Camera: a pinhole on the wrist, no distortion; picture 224 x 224 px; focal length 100.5 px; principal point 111.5 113.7 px. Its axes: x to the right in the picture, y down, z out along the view. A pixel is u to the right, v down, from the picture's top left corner.
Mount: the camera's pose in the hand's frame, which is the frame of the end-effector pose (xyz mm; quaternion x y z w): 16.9 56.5 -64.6 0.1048 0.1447 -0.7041 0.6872
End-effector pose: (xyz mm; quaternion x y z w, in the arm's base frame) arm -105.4 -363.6 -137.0 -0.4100 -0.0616 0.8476 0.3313
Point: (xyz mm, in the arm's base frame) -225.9 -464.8 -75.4
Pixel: 29 59
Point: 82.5 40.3 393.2
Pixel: 206 74
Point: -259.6 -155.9 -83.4
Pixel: 131 158
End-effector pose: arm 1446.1 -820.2 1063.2 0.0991 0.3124 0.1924 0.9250
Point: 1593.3 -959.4 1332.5
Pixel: 114 80
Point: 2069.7 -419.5 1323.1
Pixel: 33 193
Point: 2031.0 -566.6 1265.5
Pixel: 61 184
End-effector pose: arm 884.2 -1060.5 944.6 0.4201 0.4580 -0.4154 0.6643
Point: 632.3 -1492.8 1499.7
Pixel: 135 17
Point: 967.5 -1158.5 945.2
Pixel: 79 118
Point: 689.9 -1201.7 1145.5
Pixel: 179 19
